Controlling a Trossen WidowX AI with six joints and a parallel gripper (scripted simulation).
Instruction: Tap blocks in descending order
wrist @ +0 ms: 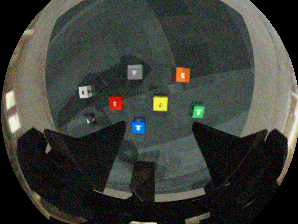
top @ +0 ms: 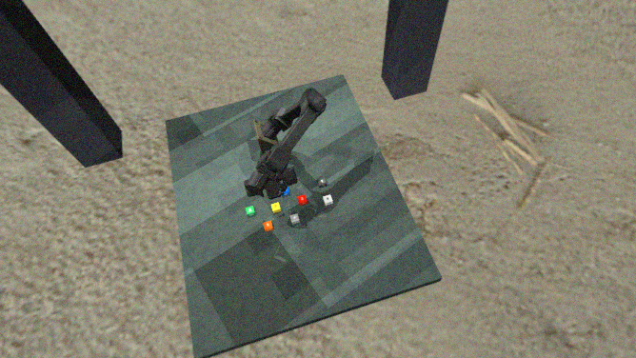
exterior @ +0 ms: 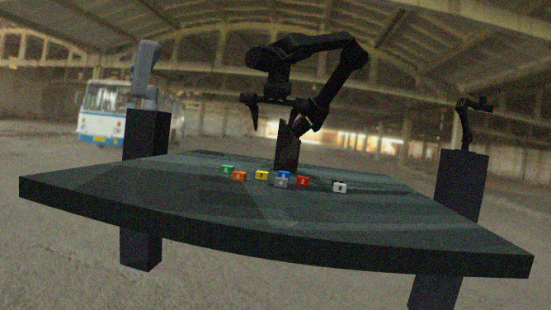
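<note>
Right now my gripper tip is 12 cm above the blue block, 7 cm past it and 4 cm to the right of it. Also, from my gripper tip: yellow block 12 cm below, 1 cm to the right; then grey block 12 cm below, 7 cm ahead, 5 cm to the left; then orange block 12 cm below, 7 cm ahead, 6 cm to the right.
</note>
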